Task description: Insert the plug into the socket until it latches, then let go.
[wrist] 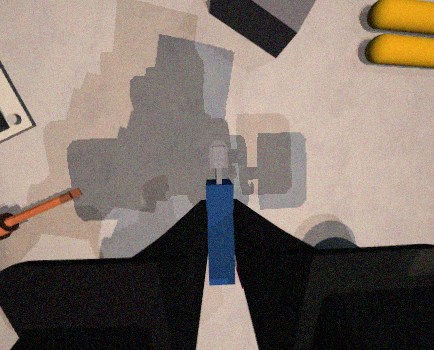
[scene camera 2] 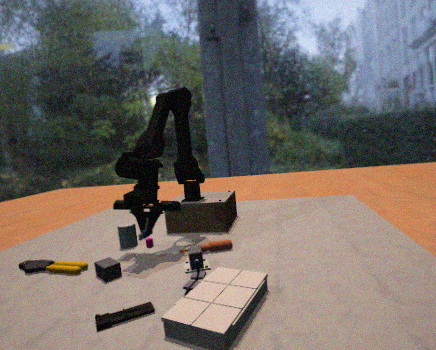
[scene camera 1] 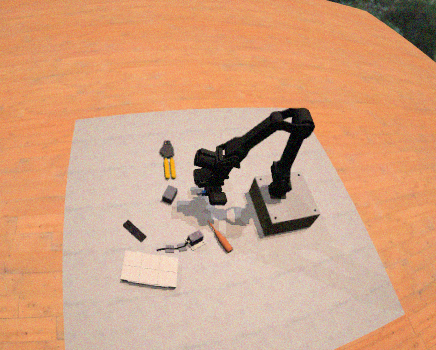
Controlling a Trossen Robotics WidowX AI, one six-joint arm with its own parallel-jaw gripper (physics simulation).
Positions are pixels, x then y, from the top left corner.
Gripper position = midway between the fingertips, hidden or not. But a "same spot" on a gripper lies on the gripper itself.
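Scene:
The wrist view shows the gripper, and the gripper also appears in scene camera 2 and in scene camera 1 [205,194]. On the gripper, [scene camera 2: 143,218] and [wrist: 258,291] are the same spot. On a white tiled block, [scene camera 2: 222,303] and [scene camera 1: 140,272] are the same spot.

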